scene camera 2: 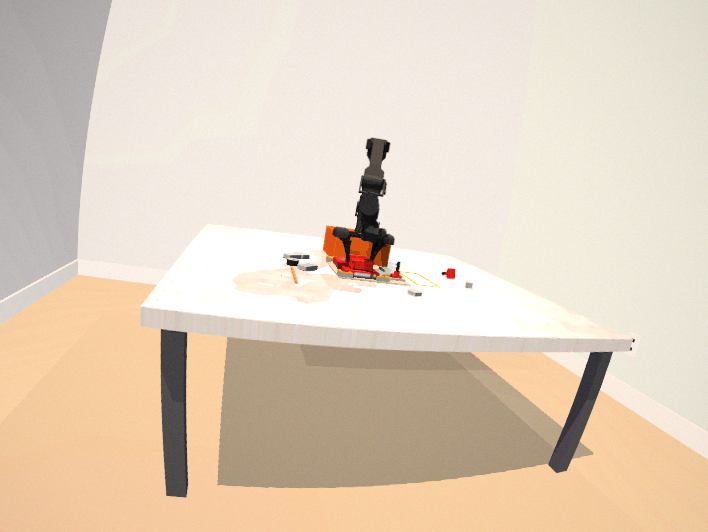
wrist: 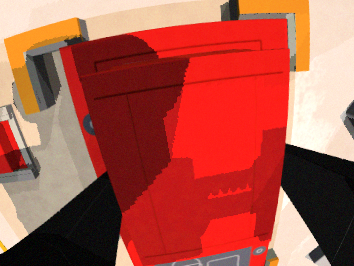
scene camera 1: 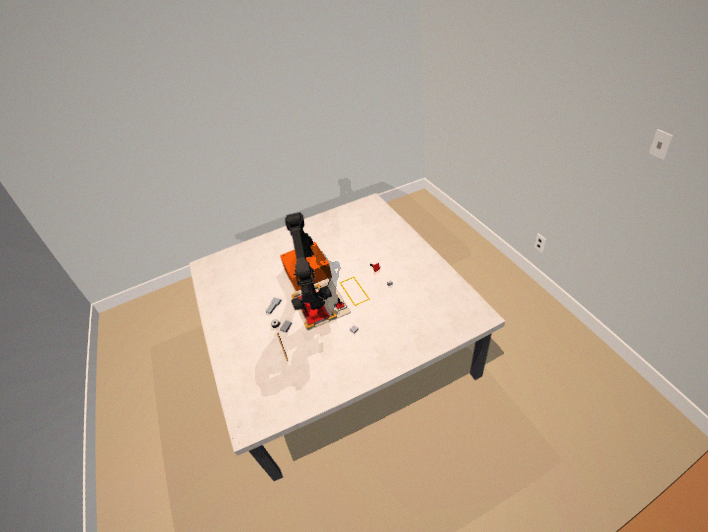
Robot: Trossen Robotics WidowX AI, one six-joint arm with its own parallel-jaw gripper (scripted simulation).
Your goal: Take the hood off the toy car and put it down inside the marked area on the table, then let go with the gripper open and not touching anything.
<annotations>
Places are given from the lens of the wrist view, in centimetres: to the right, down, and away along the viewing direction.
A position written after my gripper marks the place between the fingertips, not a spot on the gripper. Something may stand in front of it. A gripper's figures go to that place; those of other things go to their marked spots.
my gripper [wrist: 196, 164]: 1, 1, 10
red hood [wrist: 193, 144]: 1, 0, 8
</annotations>
